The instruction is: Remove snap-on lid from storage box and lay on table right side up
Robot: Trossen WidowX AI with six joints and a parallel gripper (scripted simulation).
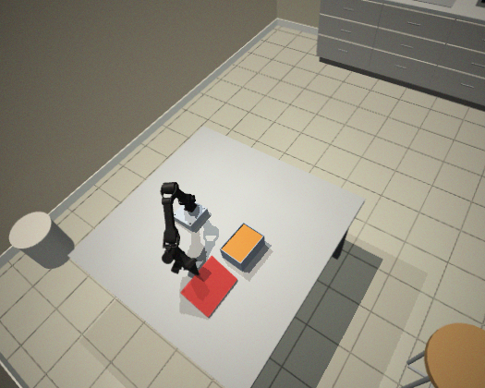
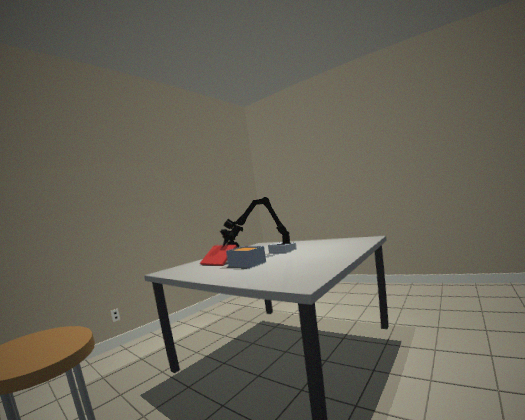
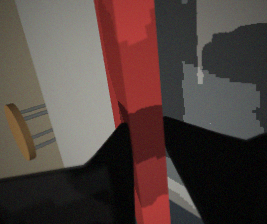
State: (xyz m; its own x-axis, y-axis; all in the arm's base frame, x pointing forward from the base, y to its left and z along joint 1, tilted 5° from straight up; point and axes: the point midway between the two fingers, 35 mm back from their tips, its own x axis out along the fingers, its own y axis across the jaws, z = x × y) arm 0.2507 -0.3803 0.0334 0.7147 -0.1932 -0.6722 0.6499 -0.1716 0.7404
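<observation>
Right now my gripper tip is 7 cm short of the red lid, 2 cm to the left of it and 4 cm above it. The rest, counted from my gripper tip: storage box 14 cm ahead, 26 cm to the left, 5 cm below.
</observation>
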